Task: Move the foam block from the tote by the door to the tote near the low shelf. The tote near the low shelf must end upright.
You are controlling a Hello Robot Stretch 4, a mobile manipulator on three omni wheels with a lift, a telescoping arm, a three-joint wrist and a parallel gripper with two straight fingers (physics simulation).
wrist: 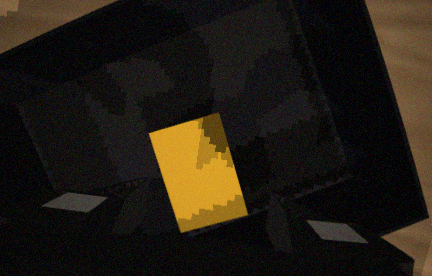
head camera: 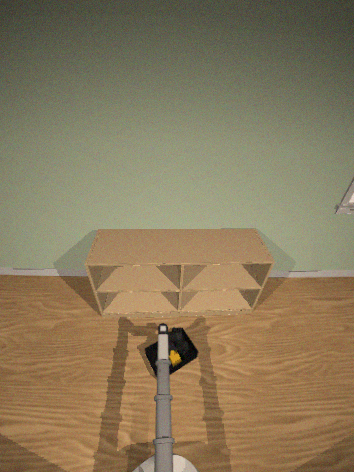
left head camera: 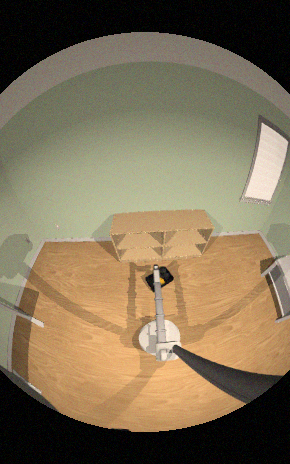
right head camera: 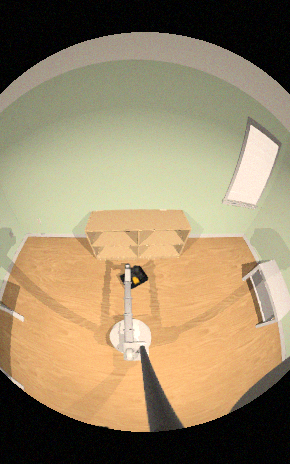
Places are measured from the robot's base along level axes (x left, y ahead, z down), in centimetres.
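Pixels of known places: gripper, fingertip midpoint: (wrist: 207,203) (head camera: 176,353) (left head camera: 161,278) (right head camera: 135,278).
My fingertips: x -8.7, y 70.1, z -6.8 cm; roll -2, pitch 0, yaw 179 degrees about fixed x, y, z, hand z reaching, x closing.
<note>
Ahead of a thing's pixels: the offset from my fingertips to its top centre. Level surfaces: height alone.
The yellow foam block {dx +1.0, dy +0.5, dz +4.8 cm} (head camera: 174,357) (left head camera: 161,281) (right head camera: 136,281) (wrist: 200,175) lies inside the black tote {dx +3.2, dy +2.5, dz -0.4 cm} (head camera: 151,354) (left head camera: 149,281) (right head camera: 143,277) (wrist: 380,125) near the low shelf, toward one long wall of it. The tote stands upright on the floor, its opening facing up. My gripper (wrist: 207,203) is open over the tote, one finger on each side of the block, with a gap on both sides. In the head views the gripper is hard to tell from the black tote, and the arm hides part of the tote. I cannot make out the tote by the door.
The low wooden shelf {dz -51.4 cm} (head camera: 177,247) (left head camera: 160,220) (right head camera: 137,220) stands against the green wall just behind the tote. A white cabinet (right head camera: 277,290) stands at the right. My round white base (left head camera: 150,340) (right head camera: 118,337) is in front of the tote. A framed panel (left head camera: 266,162) (right head camera: 254,165) hangs at the upper right.
</note>
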